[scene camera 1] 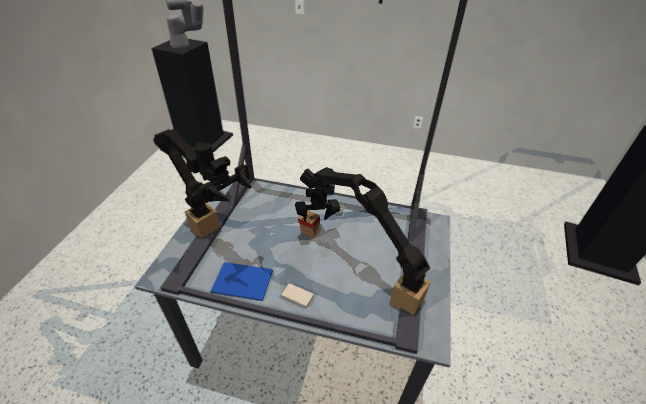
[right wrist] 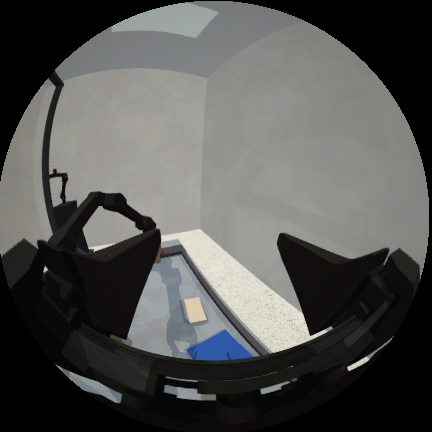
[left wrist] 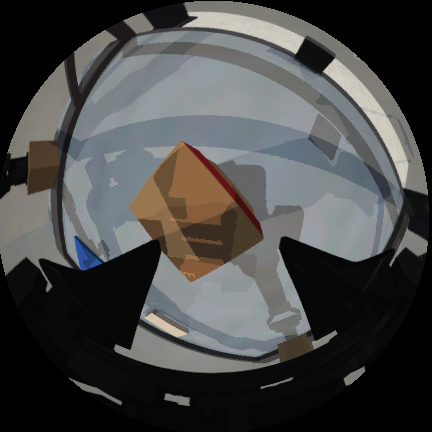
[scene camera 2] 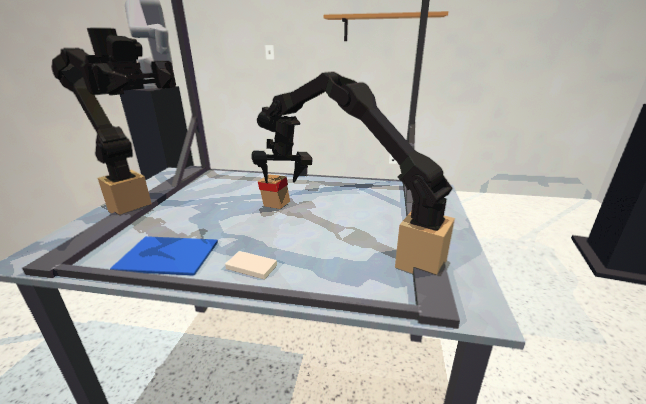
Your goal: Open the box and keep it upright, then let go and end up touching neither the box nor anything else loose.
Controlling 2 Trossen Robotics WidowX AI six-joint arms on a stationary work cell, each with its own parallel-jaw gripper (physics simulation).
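Places are measured from the left arm's base along level axes (x ahead, y left, z up), in metres.
Pixels of known places: left gripper, between the fingertips: (scene camera 1: pixel 314 220) (left wrist: pixel 220 245) (scene camera 2: pixel 280 182); right gripper, between the fingertips: (scene camera 1: pixel 239 193) (right wrist: pixel 220 237) (scene camera 2: pixel 149 77); left arm's base, origin of its link: (scene camera 1: pixel 412 283) (scene camera 2: pixel 427 221); right arm's base, origin of its link: (scene camera 1: pixel 200 211) (scene camera 2: pixel 121 177).
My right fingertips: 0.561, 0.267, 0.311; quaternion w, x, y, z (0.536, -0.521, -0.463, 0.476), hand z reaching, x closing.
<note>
For each thing: its top centre in the pictures, then the offset to it from my right fingertips, as dx, dy, dz.
- box, centre of its top: (scene camera 2: pixel 273 177) (scene camera 1: pixel 309 216) -0.033, -0.329, -0.333
- flat blue panel, centre of its top: (scene camera 2: pixel 167 253) (left wrist: pixel 97 274) (right wrist: pixel 226 362) (scene camera 1: pixel 242 280) +0.009, +0.052, -0.425
- cream block, centre of its top: (scene camera 2: pixel 251 262) (left wrist: pixel 164 326) (right wrist: pixel 194 308) (scene camera 1: pixel 297 294) -0.211, -0.028, -0.418
The box (scene camera 1: pixel 309 228) (scene camera 2: pixel 274 196) (left wrist: pixel 200 200) is small, orange-brown, with a red band near its top. It stands upright on the table toward the back in both scene views. Its top looks covered in the left wrist view; whether its lid is slightly raised I cannot tell. My left gripper (scene camera 1: pixel 317 218) (scene camera 2: pixel 281 181) (left wrist: pixel 220 245) is open and empty, pointing down over the box. One finger is at the box's top and the other is off to its right; contact is unclear. My right gripper (scene camera 1: pixel 239 193) (right wrist: pixel 220 237) is open and empty, raised at the left, far from the box.
A flat blue panel (scene camera 1: pixel 243 281) (scene camera 2: pixel 165 255) (right wrist: pixel 220 346) and a cream block (scene camera 1: pixel 297 295) (scene camera 2: pixel 251 264) (left wrist: pixel 167 324) (right wrist: pixel 195 310) lie near the table's front edge. Dark frame posts (scene camera 1: pixel 239 90) (scene camera 2: pixel 192 85) rise from the table's rear corners.
</note>
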